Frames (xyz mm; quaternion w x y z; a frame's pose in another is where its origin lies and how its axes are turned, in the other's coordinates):
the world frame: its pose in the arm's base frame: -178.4 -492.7 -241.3 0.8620 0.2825 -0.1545 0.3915
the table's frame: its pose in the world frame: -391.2 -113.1 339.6 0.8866 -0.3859 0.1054 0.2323
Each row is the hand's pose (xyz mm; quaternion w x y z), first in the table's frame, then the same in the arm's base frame.
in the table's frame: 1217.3 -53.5 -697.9 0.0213 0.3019 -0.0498 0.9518
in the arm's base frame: 484.8 108.7 -431.9 0.4405 -0.0133 -0.2625 -0.8584
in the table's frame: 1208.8 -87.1 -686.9 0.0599 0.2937 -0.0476 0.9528
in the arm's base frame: 500.6 86.9 -407.4 0.4110 0.0008 -0.2500 -0.8767
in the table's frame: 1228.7 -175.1 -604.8 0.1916 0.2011 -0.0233 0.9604
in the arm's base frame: 524.4 67.2 -289.4 0.3181 0.1103 -0.1881 -0.9227
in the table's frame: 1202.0 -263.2 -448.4 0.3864 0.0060 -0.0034 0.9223
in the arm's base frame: 489.7 3.7 -123.0 0.1686 0.2974 -0.0458 -0.9386
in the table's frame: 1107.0 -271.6 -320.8 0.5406 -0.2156 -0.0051 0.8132
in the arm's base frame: 390.3 -88.5 -39.3 0.0248 0.4694 0.1282 -0.8733
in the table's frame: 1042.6 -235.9 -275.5 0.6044 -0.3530 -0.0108 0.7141
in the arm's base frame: 316.3 -133.1 -37.8 0.0540 -0.5603 -0.2364 0.7920
